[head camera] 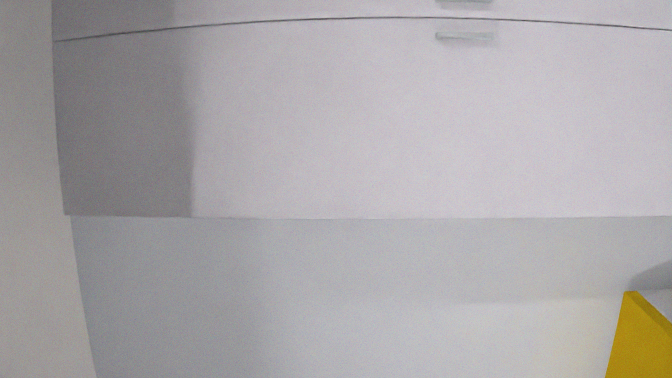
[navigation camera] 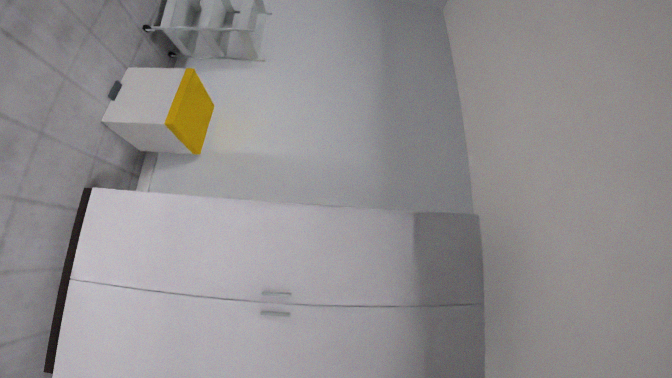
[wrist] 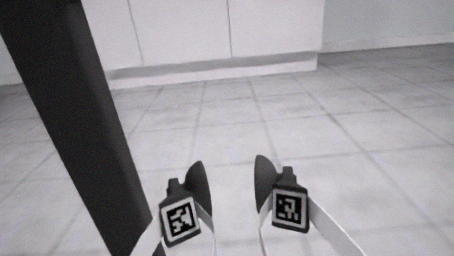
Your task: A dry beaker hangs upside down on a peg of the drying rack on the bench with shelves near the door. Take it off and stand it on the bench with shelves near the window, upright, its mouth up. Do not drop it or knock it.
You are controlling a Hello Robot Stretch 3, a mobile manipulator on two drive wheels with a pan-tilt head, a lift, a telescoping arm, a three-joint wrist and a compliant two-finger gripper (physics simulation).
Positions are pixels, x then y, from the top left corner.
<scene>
My gripper shows in the wrist view (230,177); in the head camera view it is out of frame, in the navigation camera view it is out of frame. One and the same spot on a tall white cabinet: (head camera: 196,116) is (navigation camera: 410,260).
</scene>
